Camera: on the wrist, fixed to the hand. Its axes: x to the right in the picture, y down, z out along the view.
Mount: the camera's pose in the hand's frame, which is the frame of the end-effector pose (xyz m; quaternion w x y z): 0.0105 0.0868 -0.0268 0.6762 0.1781 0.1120 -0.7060
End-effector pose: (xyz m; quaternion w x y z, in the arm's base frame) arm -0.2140 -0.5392 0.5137 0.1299 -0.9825 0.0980 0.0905
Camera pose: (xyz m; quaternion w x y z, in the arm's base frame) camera -0.2185 -0.6305 0.5164 0.3158 -0.7206 -0.5967 -0.1580
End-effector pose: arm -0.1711 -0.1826 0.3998 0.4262 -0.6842 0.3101 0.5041
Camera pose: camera -0.2307 -0.2451 0.3697 0.7312 -0.6621 -0.1358 -0.0919
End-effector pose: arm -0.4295 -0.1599 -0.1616 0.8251 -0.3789 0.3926 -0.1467
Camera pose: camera -0.4478 -0.1211 -0.2423 0.4779 -0.3700 0.0643 -0.7941
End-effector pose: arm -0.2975 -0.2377 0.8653 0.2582 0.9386 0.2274 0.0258
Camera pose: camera -0.2566 -0.2867 0.9309 0.0002 0.5172 0.8500 -0.1002
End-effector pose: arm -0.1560 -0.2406 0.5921 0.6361 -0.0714 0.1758 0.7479
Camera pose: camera -0.2458 -0.2515 0.5787 0.9512 -0.1429 0.2729 0.0173
